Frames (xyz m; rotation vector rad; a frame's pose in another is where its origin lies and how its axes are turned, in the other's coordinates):
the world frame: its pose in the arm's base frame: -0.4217 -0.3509 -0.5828 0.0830 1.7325 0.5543
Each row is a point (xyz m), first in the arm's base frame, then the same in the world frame.
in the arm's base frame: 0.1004 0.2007 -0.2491
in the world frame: -0.2372 0.4960 0.6213
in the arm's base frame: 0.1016 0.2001 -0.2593
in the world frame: -0.2285 0.4910 0.6235
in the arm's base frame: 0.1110 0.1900 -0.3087
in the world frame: -0.1896 0.4598 0.6357
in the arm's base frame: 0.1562 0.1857 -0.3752
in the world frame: -0.1420 0.4182 0.6855
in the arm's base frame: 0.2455 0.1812 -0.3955
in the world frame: -0.1471 0.3845 0.7707
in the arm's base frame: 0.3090 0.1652 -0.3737
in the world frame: -0.1880 0.3639 0.8223
